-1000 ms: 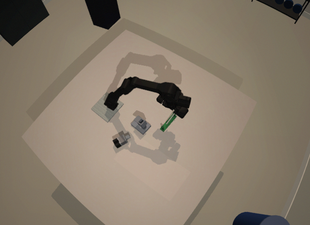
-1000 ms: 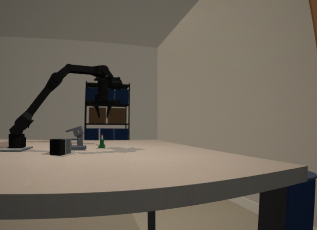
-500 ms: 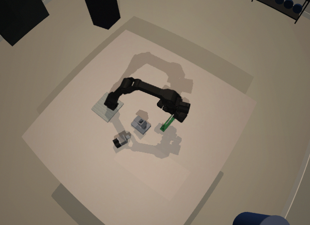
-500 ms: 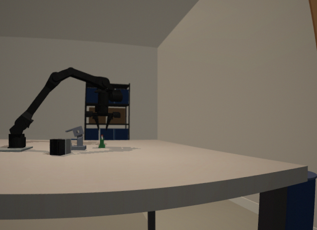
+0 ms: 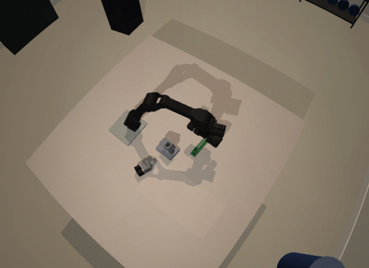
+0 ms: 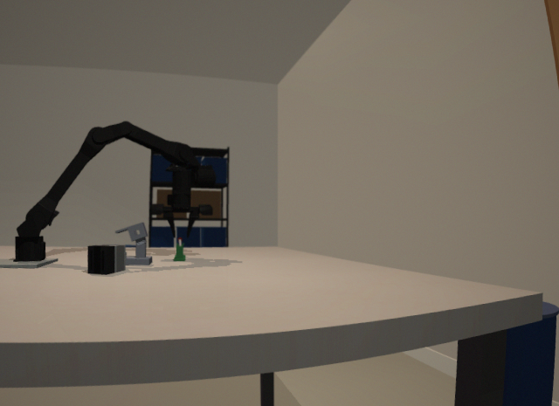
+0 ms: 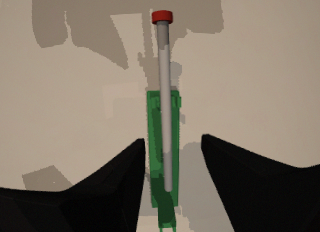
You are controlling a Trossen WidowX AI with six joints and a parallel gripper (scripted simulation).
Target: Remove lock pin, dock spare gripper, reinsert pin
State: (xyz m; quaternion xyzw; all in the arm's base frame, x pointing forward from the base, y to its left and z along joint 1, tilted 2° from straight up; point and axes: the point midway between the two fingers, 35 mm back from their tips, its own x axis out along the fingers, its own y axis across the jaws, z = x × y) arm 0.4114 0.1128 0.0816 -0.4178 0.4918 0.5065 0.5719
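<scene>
Right now the green cradle is 4 cm to the right of my gripper tip, 4 cm below it and 1 cm behind it. From my gripper tip the other things lie so: spare gripper: 30 cm to the right, 20 cm behind, 3 cm below; then grey mount: 15 cm behind, 14 cm to the right, 1 cm below.
</scene>
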